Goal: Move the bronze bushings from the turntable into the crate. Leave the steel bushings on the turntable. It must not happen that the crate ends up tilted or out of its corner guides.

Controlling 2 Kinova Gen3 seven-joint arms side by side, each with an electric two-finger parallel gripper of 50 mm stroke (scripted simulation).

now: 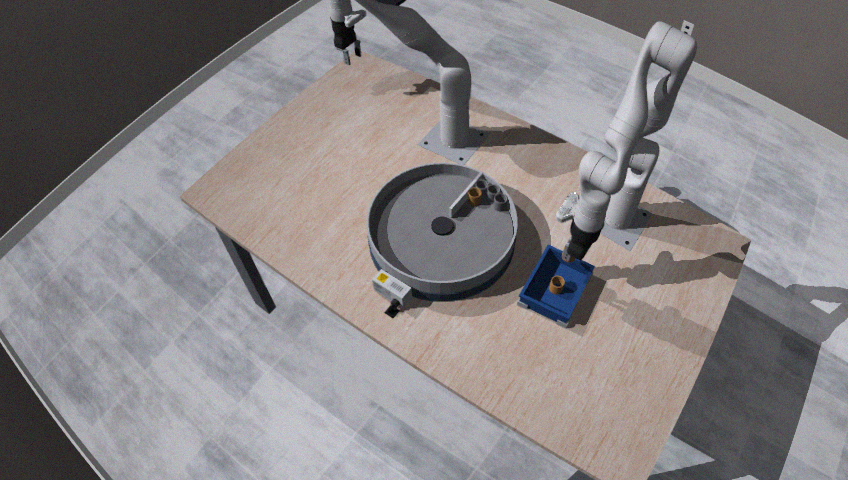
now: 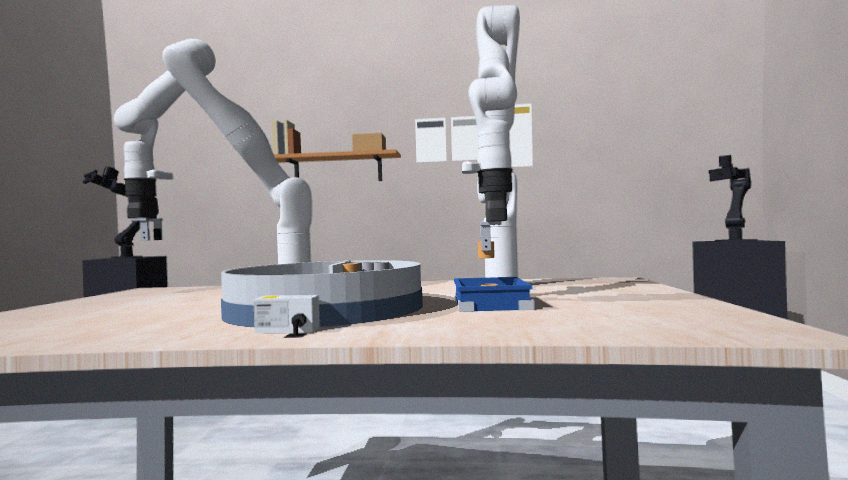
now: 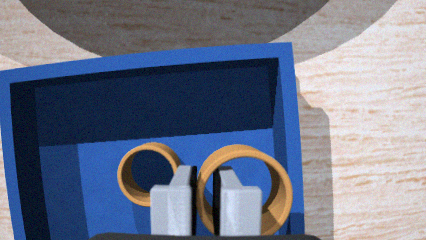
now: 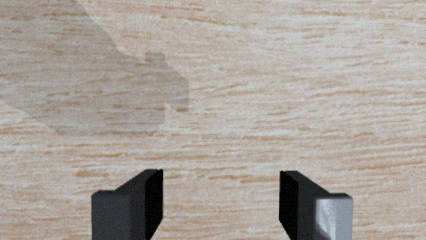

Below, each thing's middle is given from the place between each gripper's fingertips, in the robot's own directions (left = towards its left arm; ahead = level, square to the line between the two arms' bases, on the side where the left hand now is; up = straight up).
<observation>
I see the blue crate point(image 1: 576, 274) 30 mm ahead of my left hand point(image 2: 486, 250) and 110 mm below it. From my left hand the other things lie so: turntable point(image 1: 411, 228) 60 mm ahead, 360 mm to the right, 80 mm below.
The turntable is 370 mm ahead of my right hand point(image 2: 151, 240), 610 mm to the left of it and 130 mm below it. Round my right hand: blue crate 350 mm ahead, 970 mm to the left, 160 mm below.
</observation>
